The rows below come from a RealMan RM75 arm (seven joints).
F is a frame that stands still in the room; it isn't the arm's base.
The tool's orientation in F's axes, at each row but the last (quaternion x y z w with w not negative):
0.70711 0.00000 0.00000 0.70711
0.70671 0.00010 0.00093 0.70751
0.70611 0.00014 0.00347 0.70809
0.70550 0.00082 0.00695 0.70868
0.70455 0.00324 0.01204 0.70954
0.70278 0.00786 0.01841 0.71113
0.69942 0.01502 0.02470 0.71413
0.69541 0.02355 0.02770 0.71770
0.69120 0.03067 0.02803 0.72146
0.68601 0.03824 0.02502 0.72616
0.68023 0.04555 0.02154 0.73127
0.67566 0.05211 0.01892 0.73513
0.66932 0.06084 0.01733 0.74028
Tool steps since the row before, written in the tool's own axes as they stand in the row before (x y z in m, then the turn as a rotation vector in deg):
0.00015 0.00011 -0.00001 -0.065 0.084 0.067
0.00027 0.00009 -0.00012 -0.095 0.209 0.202
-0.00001 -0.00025 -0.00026 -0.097 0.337 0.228
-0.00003 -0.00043 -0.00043 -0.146 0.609 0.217
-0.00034 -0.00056 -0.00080 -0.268 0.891 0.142
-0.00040 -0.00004 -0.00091 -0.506 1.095 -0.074
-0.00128 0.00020 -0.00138 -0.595 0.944 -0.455
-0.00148 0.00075 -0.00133 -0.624 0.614 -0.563
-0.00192 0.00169 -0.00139 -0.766 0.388 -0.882
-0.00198 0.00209 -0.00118 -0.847 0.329 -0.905
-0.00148 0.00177 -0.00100 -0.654 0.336 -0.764
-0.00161 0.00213 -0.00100 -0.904 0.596 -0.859
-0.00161 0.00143 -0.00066 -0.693 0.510 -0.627
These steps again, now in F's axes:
0.00015 0.00001 0.00011 -0.065 -0.067 0.084
0.00027 0.00012 0.00009 -0.095 -0.202 0.209
-0.00001 0.00026 -0.00025 -0.097 -0.228 0.337
-0.00003 0.00043 -0.00043 -0.149 -0.216 0.609
-0.00035 0.00079 -0.00057 -0.276 -0.142 0.889
-0.00043 0.00089 -0.00006 -0.525 0.068 1.086
-0.00136 0.00131 0.00015 -0.633 0.440 0.926
-0.00158 0.00124 0.00070 -0.667 0.535 0.593
-0.00203 0.00130 0.00164 -0.836 0.831 0.354
-0.00204 0.00112 0.00206 -0.919 0.844 0.296
-0.00151 0.00098 0.00175 -0.714 0.722 0.306
-0.00161 0.00102 0.00212 -0.961 0.814 0.569
-0.00159 0.00063 0.00146 -0.730 0.599 0.492

